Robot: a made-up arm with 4 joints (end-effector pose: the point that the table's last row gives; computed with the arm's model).
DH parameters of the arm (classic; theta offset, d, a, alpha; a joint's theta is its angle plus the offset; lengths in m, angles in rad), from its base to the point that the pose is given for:
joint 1: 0 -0.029 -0.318 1.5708
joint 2: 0 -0.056 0.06 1.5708
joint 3: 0 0.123 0.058 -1.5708
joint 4: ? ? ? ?
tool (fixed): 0 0.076 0 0
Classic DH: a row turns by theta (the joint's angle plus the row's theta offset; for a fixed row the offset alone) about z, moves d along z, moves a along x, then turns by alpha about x.
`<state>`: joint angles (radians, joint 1 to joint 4).
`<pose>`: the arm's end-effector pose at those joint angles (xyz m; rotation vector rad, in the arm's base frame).
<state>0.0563 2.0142 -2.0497 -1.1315</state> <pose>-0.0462 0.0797 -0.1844 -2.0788 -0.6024 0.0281</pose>
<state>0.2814 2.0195 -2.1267 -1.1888</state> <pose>-0.0492 0.0425 -0.1794 -2.0758 -0.7849 0.0830</pose>
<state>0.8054 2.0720 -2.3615 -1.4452</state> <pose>0.0126 -0.0357 -0.1315 -1.9981 -1.1734 -0.0433</pose>
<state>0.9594 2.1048 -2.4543 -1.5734</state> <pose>0.0478 -0.0513 -0.0997 -1.9309 -1.2564 -0.1803</pose>
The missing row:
joint 4: 0 -0.271 0.102 -1.5708
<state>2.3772 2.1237 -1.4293 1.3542</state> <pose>0.0774 -0.2126 -0.2019 -1.3830 1.1678 -0.2522</pose>
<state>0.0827 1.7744 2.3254 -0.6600</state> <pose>-0.1989 -0.2819 0.1243 2.2514 -0.4510 -0.7866</pose>
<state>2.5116 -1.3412 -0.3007 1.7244</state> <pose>0.1133 -0.4602 0.0135 0.5997 0.2234 2.4602</pose>
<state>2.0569 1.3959 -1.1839 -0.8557</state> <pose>-0.1998 -0.3220 -0.1755 -0.1958 -1.5195 2.2528</pose>
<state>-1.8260 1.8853 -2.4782 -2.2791</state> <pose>-0.1141 0.0662 -0.0903 1.2884 -1.9635 1.5211</pose>
